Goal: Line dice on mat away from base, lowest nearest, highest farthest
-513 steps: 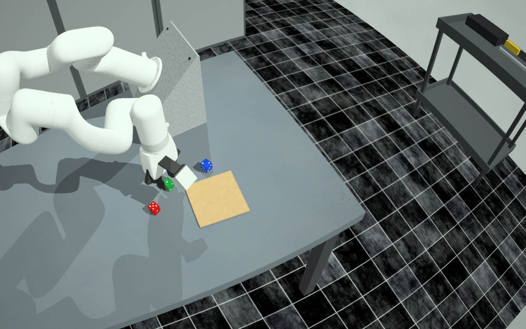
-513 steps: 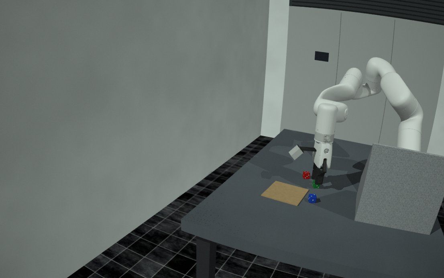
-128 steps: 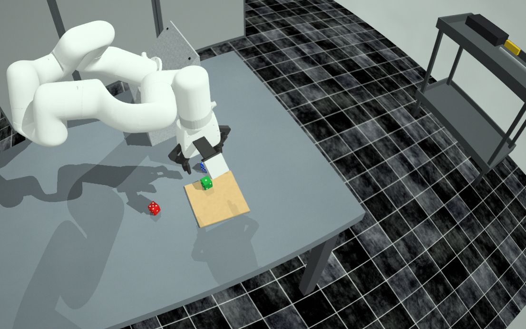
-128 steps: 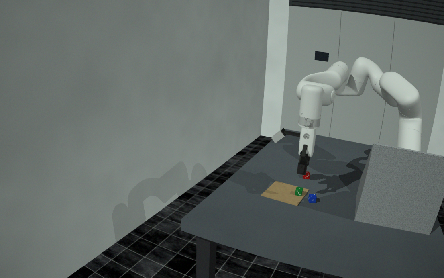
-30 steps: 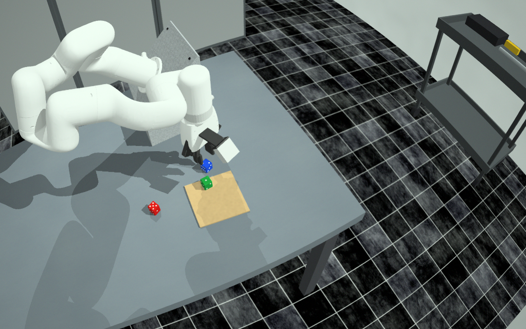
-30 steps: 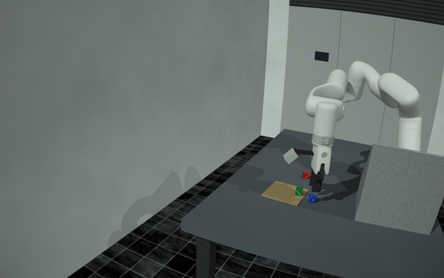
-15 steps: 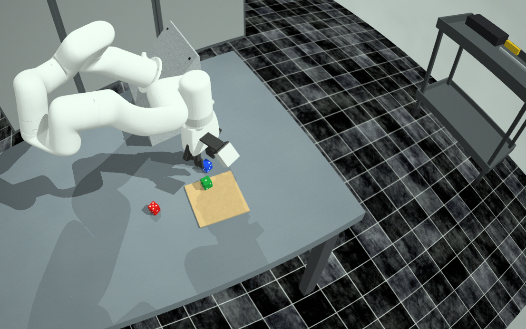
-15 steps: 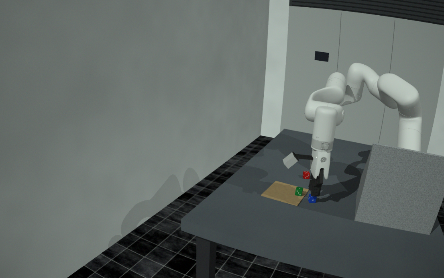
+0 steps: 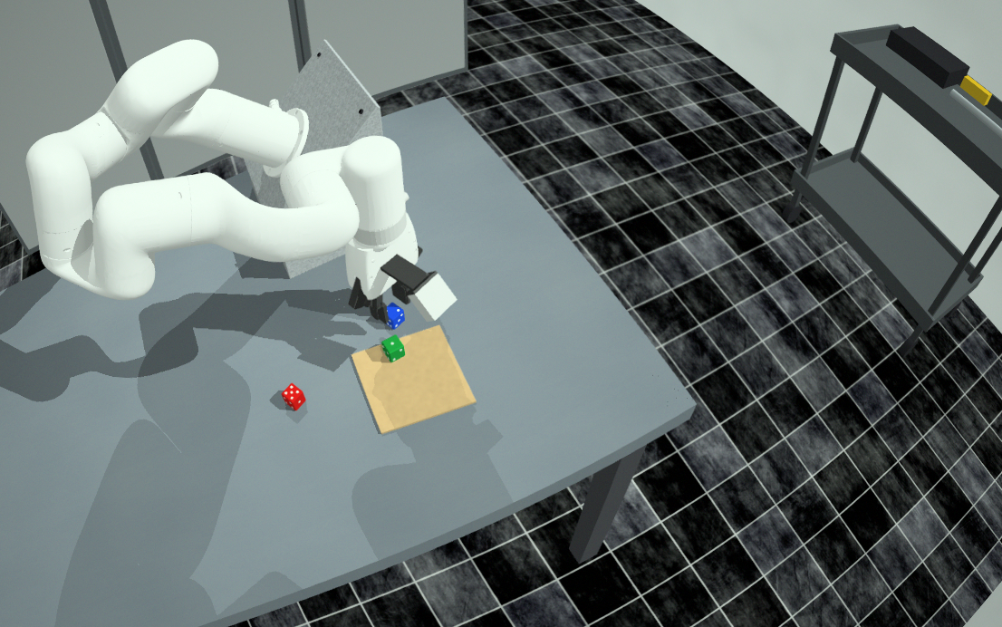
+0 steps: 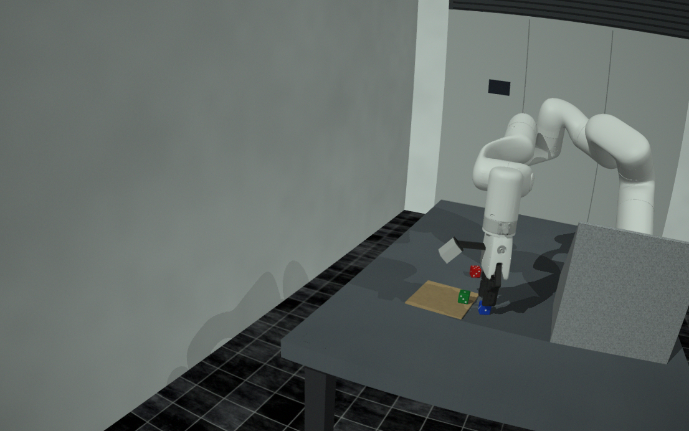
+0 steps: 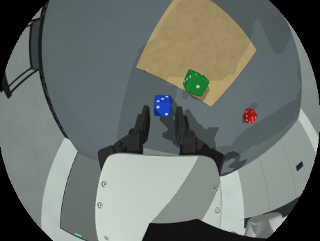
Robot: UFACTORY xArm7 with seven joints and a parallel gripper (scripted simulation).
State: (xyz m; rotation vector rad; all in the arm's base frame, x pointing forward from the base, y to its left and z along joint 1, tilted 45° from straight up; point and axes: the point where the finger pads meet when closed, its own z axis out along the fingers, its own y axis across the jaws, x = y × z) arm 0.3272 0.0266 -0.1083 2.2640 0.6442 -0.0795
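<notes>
Now: the blue die 40 mm below my hand. Also, from my hand: red die 90 mm ahead, 180 mm to the right, 40 mm below; then green die 60 mm ahead, 20 mm to the right, 30 mm below; then tan mat 110 mm ahead, 10 mm to the right, 50 mm below.
</notes>
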